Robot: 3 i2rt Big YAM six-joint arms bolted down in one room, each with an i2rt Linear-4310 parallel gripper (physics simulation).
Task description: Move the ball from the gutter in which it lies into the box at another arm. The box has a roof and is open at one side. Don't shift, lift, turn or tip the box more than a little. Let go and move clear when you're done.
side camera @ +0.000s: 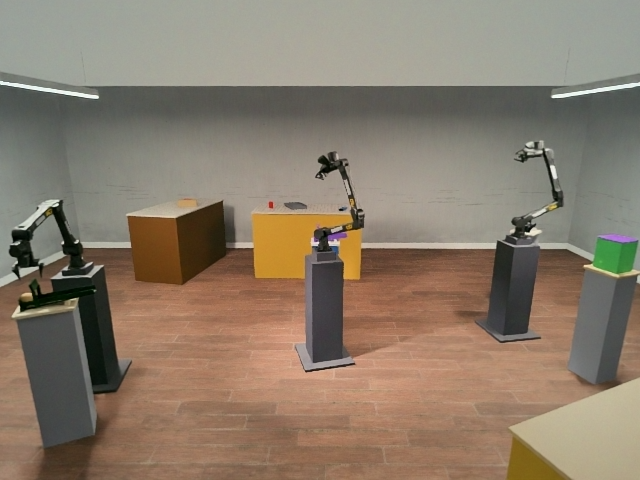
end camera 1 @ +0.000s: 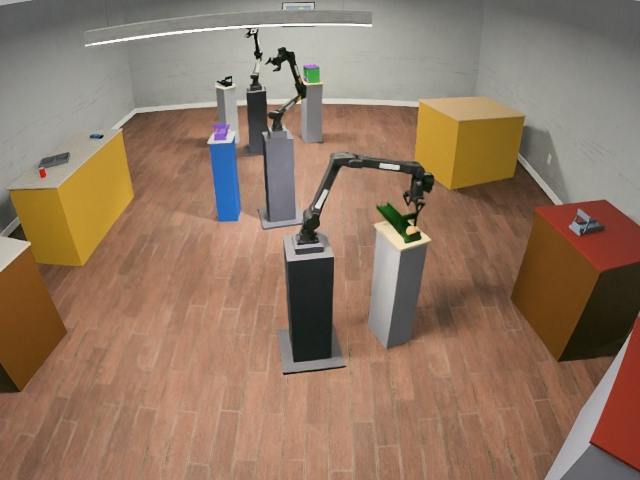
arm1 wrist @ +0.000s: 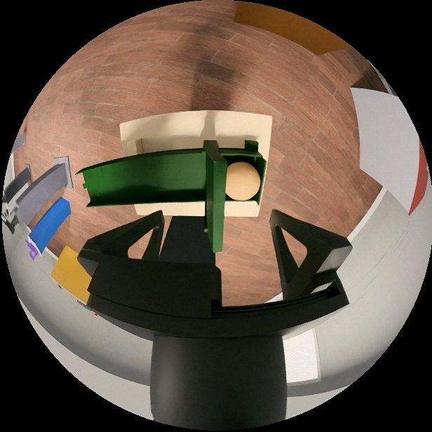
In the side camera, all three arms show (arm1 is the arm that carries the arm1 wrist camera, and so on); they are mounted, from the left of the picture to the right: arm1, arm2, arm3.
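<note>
The pale orange ball lies in the short end of the green gutter, beside its upright crosspiece. The gutter rests on a cream-topped grey pedestal. My arm1 gripper is open and empty, above the gutter and near the ball. In the end camera the nearest arm's gripper points down there. The green box with a purple roof stands upright near arm3; its open side is unclear. The arm2 gripper and arm3 gripper are small, raised, seemingly open.
A purple object stands on a blue pedestal left of the middle arm in the end camera. The box's grey pedestal is at the side view's right. Yellow cabinets and a red-topped cabinet stand around.
</note>
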